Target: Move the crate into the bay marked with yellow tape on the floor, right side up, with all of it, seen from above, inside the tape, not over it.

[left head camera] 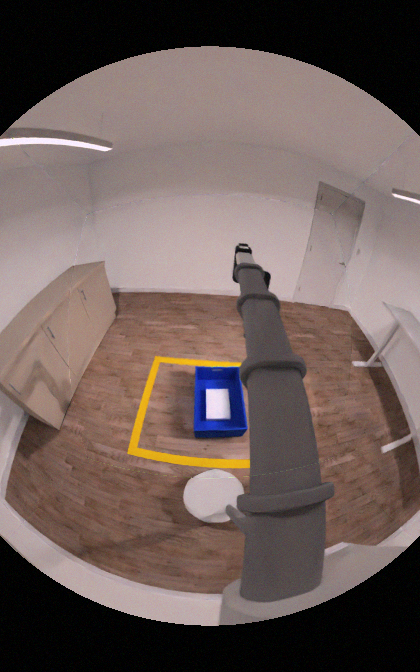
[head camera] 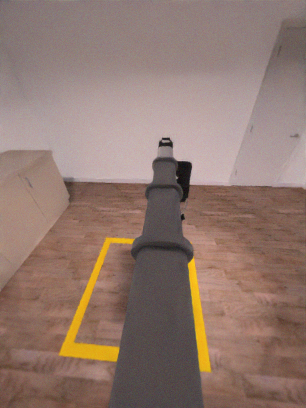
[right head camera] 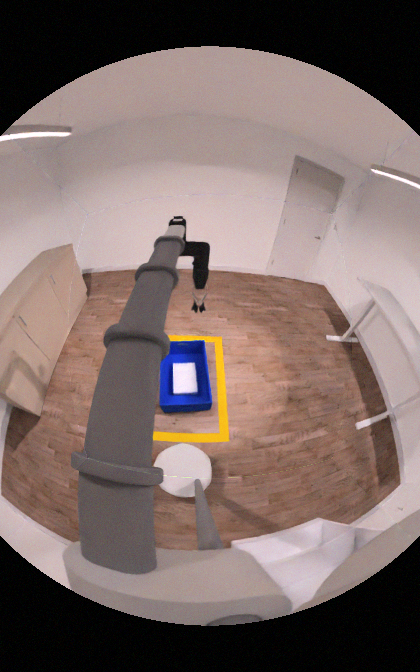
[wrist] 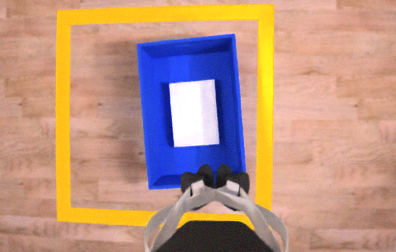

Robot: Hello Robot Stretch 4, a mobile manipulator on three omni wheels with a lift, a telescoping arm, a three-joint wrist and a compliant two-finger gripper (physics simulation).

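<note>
The blue crate stands upright on the floor, open side up, with a white block inside. In the wrist view all of its visible outline lies inside the yellow tape, turned slightly and nearer the right strip. The fingers cover its lower right part there. In the head view the arm hides the crate. My gripper points down, high above the crate and apart from it. Its fingertips are almost together, with no object between them.
A beige cabinet stands left of the bay. A white table stands at the right. The round white base is close to the near tape strip. A door is in the far wall.
</note>
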